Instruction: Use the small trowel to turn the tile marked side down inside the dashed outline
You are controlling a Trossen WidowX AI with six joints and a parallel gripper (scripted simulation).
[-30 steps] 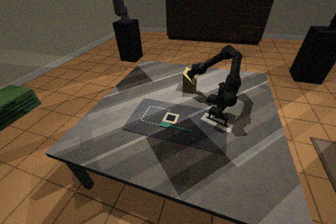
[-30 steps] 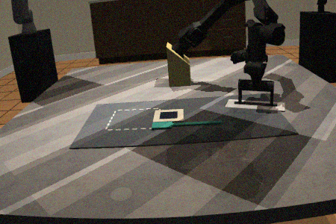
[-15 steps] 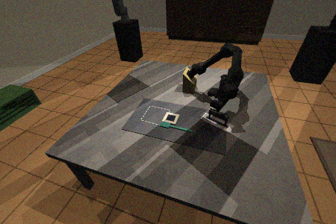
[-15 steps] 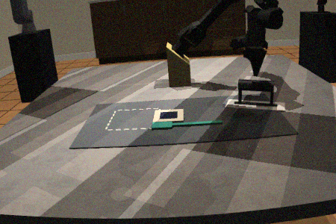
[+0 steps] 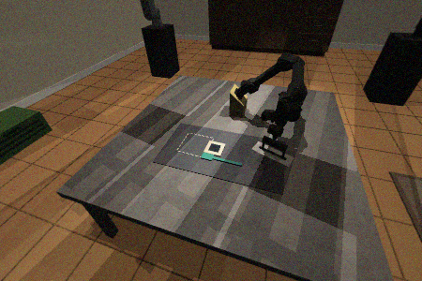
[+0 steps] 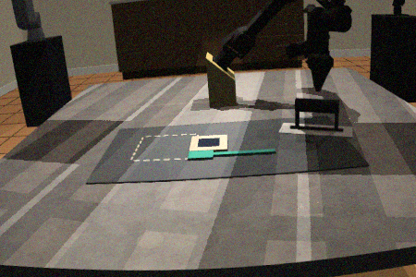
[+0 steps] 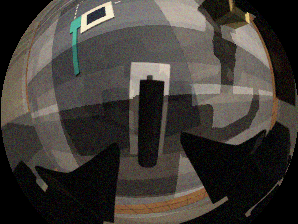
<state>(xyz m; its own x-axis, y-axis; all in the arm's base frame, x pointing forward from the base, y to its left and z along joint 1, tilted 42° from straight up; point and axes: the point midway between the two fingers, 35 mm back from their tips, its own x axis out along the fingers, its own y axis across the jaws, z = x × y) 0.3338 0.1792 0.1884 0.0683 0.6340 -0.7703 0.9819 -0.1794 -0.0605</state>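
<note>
The white flat tool lies 8 cm below my gripper tip, 2 cm to the right of it and 1 cm behind it. The rest, counted from my gripper tip: cream tile 30 cm to the right, 11 cm below, 5 cm ahead; then dark mat 25 cm to the right, 14 cm below, 6 cm ahead; then green trowel 26 cm to the right, 12 cm ahead, 11 cm below.
</note>
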